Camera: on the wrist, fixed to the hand. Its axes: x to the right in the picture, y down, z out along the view.
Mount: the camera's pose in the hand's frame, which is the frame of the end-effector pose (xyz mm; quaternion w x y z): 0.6 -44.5 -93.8 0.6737 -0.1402 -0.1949 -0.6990
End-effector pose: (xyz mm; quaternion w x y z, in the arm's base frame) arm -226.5 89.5 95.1 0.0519 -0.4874 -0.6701 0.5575
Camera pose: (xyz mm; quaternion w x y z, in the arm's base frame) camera -195.8 159.6 165.3 0.2257 0.2414 -0.8803 0.3403
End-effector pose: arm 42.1 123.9 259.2 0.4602 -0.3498 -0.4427 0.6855
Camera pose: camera 139.4 159.4 266.4 0.6538 0.1429 -0.7285 0.1462
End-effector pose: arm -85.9 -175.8 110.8 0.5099 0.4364 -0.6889 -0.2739
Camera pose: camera 16.7 -190.9 105.4 0.0790 0.6506 -0.2200 -0.7225
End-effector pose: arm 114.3 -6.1 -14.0 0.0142 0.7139 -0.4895 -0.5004
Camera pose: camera 213.1 -27.4 9.7 0.3355 -0.7236 -0.2366 0.5548
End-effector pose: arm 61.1 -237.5 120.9 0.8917 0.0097 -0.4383 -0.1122
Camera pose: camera 126.5 -288.6 58.5 0.4382 0.1660 -0.4466 -0.7622
